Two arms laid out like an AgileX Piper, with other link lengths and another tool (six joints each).
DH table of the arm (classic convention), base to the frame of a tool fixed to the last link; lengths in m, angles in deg. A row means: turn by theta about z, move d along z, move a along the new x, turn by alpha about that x. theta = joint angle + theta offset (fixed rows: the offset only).
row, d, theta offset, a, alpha
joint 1, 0.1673, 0, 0, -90
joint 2, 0, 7.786, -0.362, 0
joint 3, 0, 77.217, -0.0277, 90
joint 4, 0.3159, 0, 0, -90
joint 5, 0, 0, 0, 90
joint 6, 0.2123, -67.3, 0.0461, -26.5
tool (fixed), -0.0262, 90, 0, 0
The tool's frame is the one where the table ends.
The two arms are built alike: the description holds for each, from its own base.
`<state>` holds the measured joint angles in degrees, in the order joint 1, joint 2, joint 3, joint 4, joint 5, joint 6, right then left.
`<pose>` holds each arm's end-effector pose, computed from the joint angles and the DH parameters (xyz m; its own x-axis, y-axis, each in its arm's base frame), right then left.
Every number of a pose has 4 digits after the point.
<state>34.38 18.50 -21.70 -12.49 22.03 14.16 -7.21 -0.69 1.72 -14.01 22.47 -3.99</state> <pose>0.1682 0.0402 0.3486 -0.7219 0.0110 -0.6919 -0.3687 0.8399 0.3982 0.1219 -0.0802 0.2117 -0.6668 0.2156 -0.7134 0.2417 0.9681 0.0667</pose>
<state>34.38 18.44 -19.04 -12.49 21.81 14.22 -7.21 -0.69 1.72 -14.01 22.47 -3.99</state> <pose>0.1686 0.0406 0.3268 -0.7456 -0.0048 -0.6664 -0.3555 0.8487 0.3916 0.1219 -0.0802 0.2117 -0.6668 0.2156 -0.7134 0.2417 0.9681 0.0667</pose>
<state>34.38 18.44 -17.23 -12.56 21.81 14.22 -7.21 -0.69 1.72 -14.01 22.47 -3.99</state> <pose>0.1684 0.0404 0.3115 -0.7622 -0.0171 -0.6471 -0.3455 0.8560 0.3844 0.1219 -0.0802 0.2117 -0.6668 0.2156 -0.7134 0.2417 0.9681 0.0667</pose>
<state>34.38 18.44 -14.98 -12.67 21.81 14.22 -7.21 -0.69 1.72 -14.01 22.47 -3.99</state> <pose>0.1677 0.0397 0.2925 -0.7821 -0.0321 -0.6223 -0.3336 0.8651 0.3746 0.1219 -0.0802 0.2117 -0.6668 0.2156 -0.7134 0.2417 0.9681 0.0667</pose>
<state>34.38 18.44 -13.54 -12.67 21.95 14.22 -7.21 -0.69 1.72 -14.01 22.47 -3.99</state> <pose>0.1667 0.0389 0.2799 -0.7961 -0.0412 -0.6038 -0.3247 0.8710 0.3686 0.1219 -0.0802 0.2117 -0.6668 0.2156 -0.7134 0.2417 0.9681 0.0667</pose>
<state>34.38 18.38 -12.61 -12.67 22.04 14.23 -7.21 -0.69 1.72 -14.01 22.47 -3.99</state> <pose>0.1658 0.0382 0.2720 -0.8044 -0.0464 -0.5923 -0.3192 0.8746 0.3650 0.1219 -0.0802 0.2117 -0.6668 0.2156 -0.7134 0.2417 0.9681 0.0667</pose>
